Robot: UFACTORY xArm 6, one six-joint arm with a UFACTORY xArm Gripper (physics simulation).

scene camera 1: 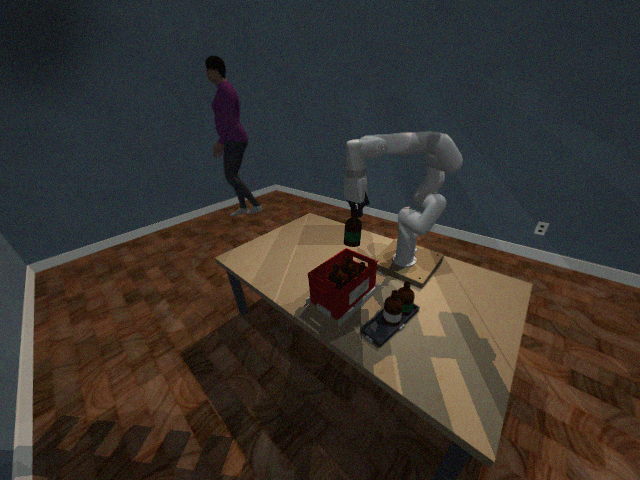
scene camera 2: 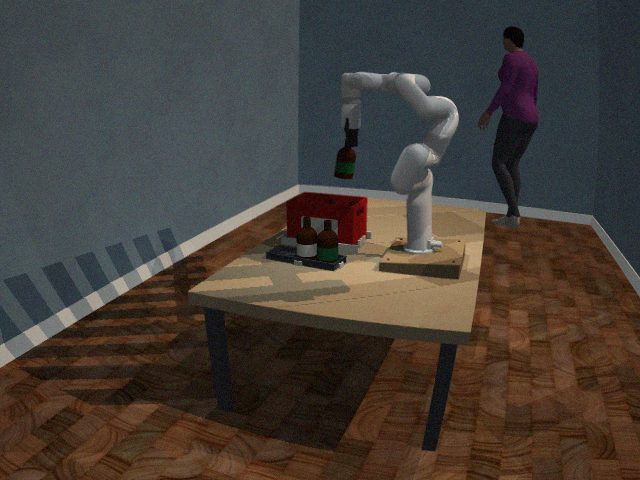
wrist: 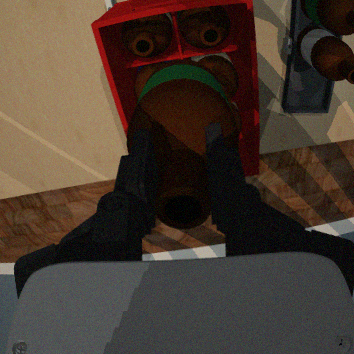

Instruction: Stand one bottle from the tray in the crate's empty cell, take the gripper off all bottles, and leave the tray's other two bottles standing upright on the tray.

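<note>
My gripper is shut on the neck of a brown bottle with a green label. It hangs above the crate's height, leaning slightly in scene camera 2. The red crate holds several brown bottles; the held bottle hides part of its cells in the wrist view. On the dark tray, a white-labelled bottle and a green-labelled bottle stand upright.
The crate and tray stand side by side on the wooden table. The arm's base board lies near both. A person in purple is on the floor beyond the table.
</note>
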